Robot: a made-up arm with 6 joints.
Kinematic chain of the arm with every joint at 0, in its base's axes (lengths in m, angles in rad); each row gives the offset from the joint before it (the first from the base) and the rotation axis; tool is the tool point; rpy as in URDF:
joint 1: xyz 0 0 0.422 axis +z
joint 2: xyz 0 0 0 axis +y
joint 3: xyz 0.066 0 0.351 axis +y
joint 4: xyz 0.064 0 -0.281 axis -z
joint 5: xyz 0 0 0 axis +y
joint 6: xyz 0.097 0 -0.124 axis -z
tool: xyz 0 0 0 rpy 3.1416 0 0
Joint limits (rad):
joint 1: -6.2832..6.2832
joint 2: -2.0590..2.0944
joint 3: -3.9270..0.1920
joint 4: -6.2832..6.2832
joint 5: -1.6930..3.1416
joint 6: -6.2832..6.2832
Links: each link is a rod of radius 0.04 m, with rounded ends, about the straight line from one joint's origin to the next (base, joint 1, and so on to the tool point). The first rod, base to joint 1, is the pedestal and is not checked.
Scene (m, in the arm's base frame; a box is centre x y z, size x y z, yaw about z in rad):
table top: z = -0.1
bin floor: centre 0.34 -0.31 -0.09 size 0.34 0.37 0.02 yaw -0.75
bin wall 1: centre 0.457 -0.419 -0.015 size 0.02 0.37 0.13 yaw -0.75
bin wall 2: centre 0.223 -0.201 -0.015 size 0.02 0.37 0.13 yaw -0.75
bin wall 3: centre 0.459 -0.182 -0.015 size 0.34 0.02 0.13 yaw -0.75
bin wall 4: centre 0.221 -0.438 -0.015 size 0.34 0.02 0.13 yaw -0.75
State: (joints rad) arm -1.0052 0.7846 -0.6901 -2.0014 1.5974 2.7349
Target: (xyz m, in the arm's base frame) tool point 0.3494 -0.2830 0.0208
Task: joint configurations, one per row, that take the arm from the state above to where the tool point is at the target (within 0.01 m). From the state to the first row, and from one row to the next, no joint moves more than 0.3 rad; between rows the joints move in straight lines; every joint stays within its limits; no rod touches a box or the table.
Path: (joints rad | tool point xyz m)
1: -0.7512 1.0723 -0.9701 -2.1231 1.4959 2.7349 | 0.2428 -0.3623 0.1341
2: -0.4972 1.3601 -1.2500 -2.2448 1.3945 2.7349 | 0.3494 -0.2830 0.0208

